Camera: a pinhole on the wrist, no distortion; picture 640 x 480 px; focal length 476.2 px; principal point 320.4 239.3 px. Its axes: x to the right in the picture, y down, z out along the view. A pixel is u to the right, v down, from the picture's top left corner.
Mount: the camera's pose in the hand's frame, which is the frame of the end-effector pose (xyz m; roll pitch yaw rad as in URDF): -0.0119 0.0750 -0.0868 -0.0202 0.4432 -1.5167
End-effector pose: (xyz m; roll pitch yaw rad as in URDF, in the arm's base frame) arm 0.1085 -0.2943 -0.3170 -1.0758 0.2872 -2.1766
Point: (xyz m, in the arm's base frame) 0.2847 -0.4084 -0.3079
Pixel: 54.0 237.7
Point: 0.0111 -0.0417 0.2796
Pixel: outside the picture
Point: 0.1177 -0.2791 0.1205
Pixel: 613.7 63.6
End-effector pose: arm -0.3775 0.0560 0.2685 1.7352 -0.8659 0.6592
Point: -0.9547 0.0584 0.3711
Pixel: behind the camera
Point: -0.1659 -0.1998 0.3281
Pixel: 86.6 313.2
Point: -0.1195 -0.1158 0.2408
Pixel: 252.3 286.2
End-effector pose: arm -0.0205 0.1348 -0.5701 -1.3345 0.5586 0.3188
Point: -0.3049 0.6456 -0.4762
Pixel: 50.6 121.1
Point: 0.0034 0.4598 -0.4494
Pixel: 293.7 276.4
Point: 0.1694 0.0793 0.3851
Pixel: outside the picture
